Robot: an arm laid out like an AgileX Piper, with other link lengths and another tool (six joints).
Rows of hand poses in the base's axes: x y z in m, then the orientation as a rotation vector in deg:
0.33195 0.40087 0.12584 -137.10 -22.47 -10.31
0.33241 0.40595 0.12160 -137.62 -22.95 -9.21
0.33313 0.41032 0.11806 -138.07 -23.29 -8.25
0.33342 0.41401 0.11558 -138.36 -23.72 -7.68
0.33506 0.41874 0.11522 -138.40 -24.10 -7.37
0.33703 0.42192 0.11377 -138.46 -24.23 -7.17
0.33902 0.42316 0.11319 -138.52 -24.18 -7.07
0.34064 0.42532 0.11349 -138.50 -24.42 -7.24
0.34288 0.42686 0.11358 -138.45 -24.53 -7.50
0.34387 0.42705 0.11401 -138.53 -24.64 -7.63
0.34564 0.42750 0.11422 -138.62 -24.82 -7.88
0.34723 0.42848 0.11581 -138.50 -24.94 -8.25
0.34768 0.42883 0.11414 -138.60 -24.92 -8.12
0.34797 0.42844 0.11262 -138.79 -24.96 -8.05
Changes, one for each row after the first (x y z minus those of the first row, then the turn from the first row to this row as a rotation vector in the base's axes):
0.00046 0.00508 -0.00424 -0.66 0.62 0.55
0.00118 0.00945 -0.00778 -1.23 1.18 0.97
0.00147 0.01314 -0.01026 -1.63 1.44 1.37
0.00311 0.01787 -0.01062 -1.76 1.55 1.71
0.00508 0.02105 -0.01207 -1.86 1.66 1.85
0.00707 0.02229 -0.01265 -1.91 1.74 1.83
0.00869 0.02445 -0.01235 -1.92 1.55 1.95
0.01093 0.02599 -0.01226 -1.87 1.33 1.97
0.01192 0.02618 -0.01183 -1.96 1.20 2.00
0.01369 0.02663 -0.01162 -2.06 0.97 2.04
0.01528 0.02761 -0.01003 -1.94 0.68 2.04
0.01573 0.02796 -0.01170 -2.04 0.77 2.05
0.01602 0.02757 -0.01322 -2.24 0.79 2.06

